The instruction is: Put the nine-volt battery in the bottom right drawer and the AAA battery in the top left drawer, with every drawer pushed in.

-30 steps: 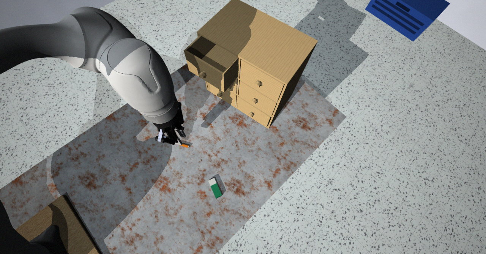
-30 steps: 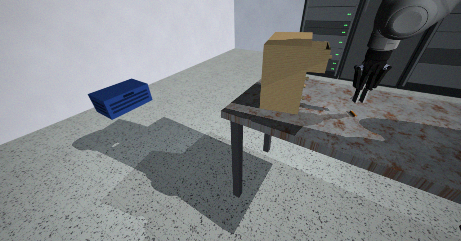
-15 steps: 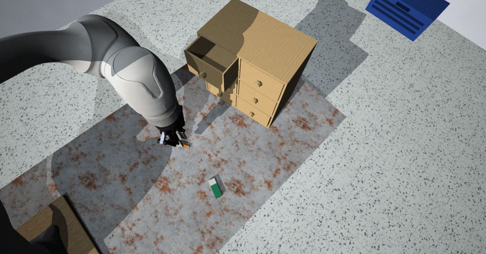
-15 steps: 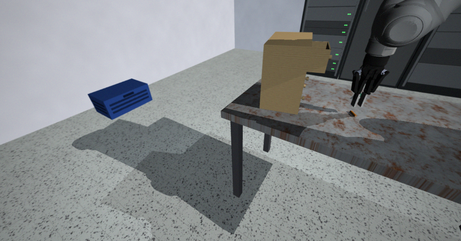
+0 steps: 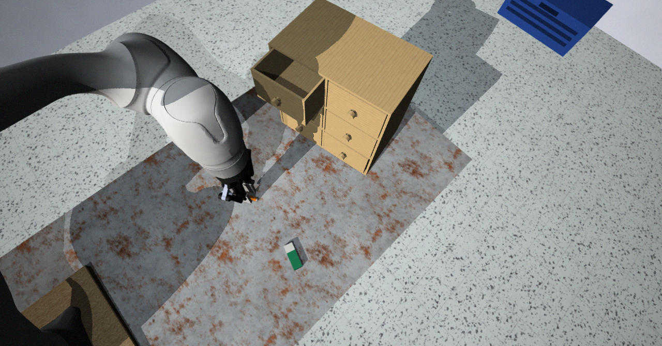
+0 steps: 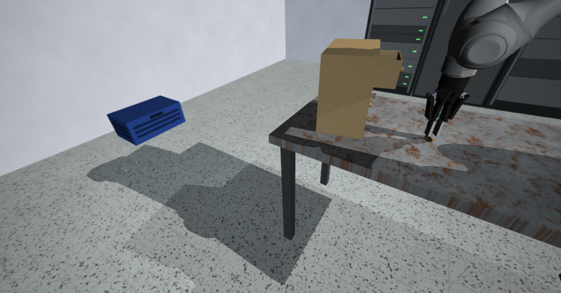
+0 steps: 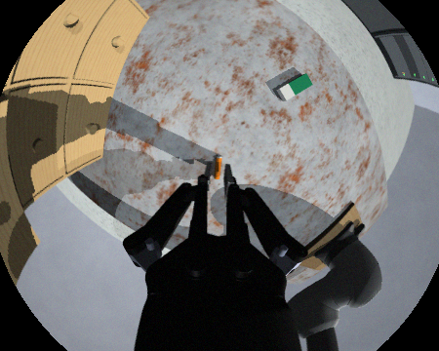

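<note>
My hand is 5 cm above the orange AAA battery. From my hand the other things lie so: green-and-white nine-volt battery (19 cm to the right, 5 cm below, 1 cm ahead); black nine-volt battery (34 cm ahead, 4 cm below, 2 cm to the right).
</note>
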